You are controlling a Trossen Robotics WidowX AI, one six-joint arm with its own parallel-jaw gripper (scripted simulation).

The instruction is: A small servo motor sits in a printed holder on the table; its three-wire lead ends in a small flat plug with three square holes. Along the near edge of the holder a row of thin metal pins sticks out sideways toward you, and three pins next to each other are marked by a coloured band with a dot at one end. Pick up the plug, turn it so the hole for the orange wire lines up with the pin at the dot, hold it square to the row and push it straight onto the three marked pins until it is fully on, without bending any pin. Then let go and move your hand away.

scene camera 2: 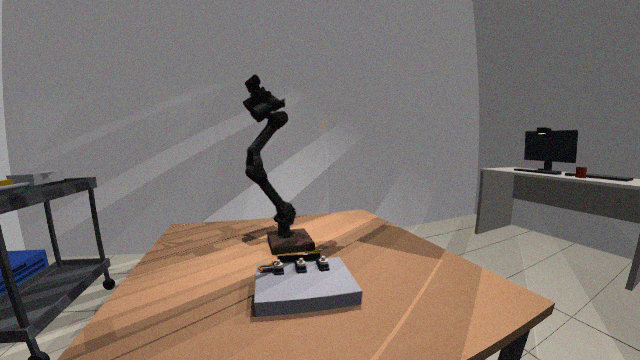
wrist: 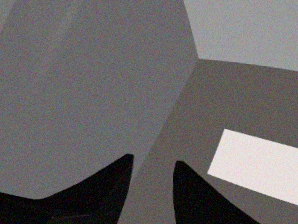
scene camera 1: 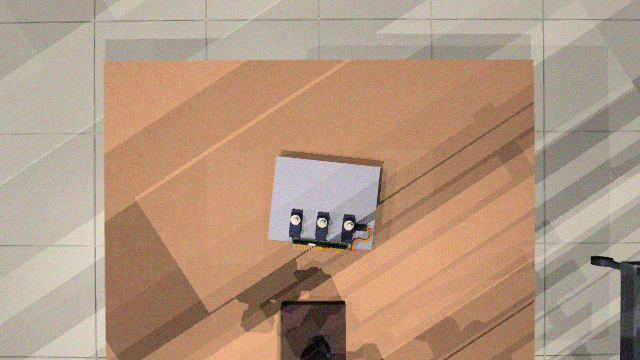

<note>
I see my gripper and a grey printed holder.
</note>
